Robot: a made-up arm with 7 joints.
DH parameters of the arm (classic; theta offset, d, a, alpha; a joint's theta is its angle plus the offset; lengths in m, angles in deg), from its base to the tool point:
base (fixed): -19.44 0 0.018 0
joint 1: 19.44 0.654 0.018 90
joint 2: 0 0.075 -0.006 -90
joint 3: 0 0.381 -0.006 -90
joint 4: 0 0.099 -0.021 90
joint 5: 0 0.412 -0.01 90
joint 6: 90 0.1 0.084 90
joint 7: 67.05 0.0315 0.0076 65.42
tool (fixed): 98.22 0.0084 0 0
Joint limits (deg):
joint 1: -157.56..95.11
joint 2: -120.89..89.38
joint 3: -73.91..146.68
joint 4: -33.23..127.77
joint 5: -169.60..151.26
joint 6: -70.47..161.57
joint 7: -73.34..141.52
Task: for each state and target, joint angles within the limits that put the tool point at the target. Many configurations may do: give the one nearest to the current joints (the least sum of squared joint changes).
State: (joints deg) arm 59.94 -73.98 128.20 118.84 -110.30 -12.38 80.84
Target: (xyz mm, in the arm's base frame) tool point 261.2 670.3 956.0
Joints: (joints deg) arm 55.05 -94.20 128.94 73.40 -111.50 -10.22 79.60
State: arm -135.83 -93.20 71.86 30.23 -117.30 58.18 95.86
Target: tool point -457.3 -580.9 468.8
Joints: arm -157.56 -112.03 66.36 60.80 -124.67 79.34 98.19
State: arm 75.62 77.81 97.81 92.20 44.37 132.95 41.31
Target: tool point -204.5 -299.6 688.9
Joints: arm 95.11 68.77 107.46 104.52 49.76 154.37 39.35
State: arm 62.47 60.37 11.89 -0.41 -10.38 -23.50 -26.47
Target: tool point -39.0 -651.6 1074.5
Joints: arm 81.95 75.09 11.72 27.36 -6.95 -51.52 -26.68
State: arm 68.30 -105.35 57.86 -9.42 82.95 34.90 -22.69
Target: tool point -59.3 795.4 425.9
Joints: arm 79.19 -100.00 62.77 29.86 86.33 39.82 -22.16
